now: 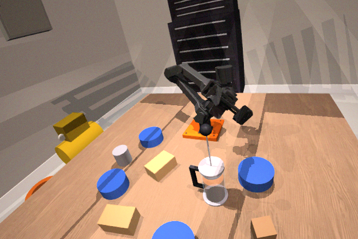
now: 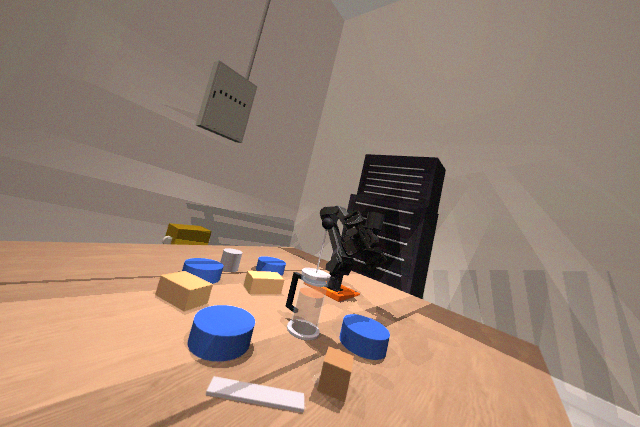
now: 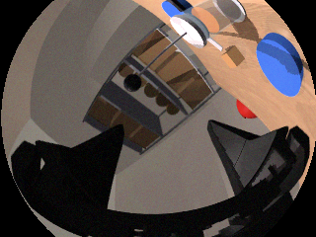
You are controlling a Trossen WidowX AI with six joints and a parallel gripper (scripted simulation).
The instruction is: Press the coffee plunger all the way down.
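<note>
Right now my gripper tip is 110 mm short of the glass coffee press, 60 mm to the left of it and 120 mm above it. From my gripper tip the other things lie so: white flat bar (330 mm ahead, 20 mm to the left, 250 mm below).
</note>
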